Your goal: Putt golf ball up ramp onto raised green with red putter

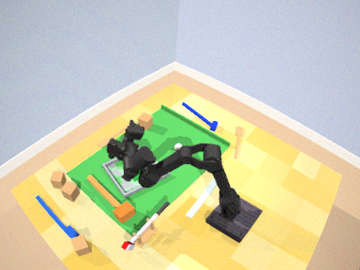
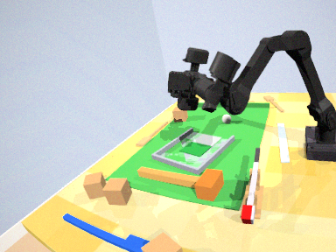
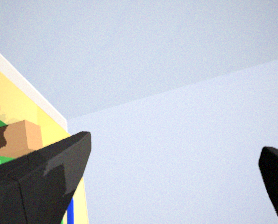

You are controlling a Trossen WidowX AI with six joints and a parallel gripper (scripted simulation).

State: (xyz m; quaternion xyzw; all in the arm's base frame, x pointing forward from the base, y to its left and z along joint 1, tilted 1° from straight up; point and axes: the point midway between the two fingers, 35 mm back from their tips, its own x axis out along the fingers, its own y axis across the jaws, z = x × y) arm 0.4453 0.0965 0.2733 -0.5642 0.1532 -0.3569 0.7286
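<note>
Now: the white strip 32 cm behind my gripper tip, 31 cm below it and 13 cm to the right of it. From my gripper tip the other things lie so: wooden stand (28 cm below, 24 cm behind, 22 cm to the left); then white golf ball (29 cm below, 28 cm to the right, 6 cm behind); then red putter (25 cm below, 25 cm behind, 20 cm to the left).
</note>
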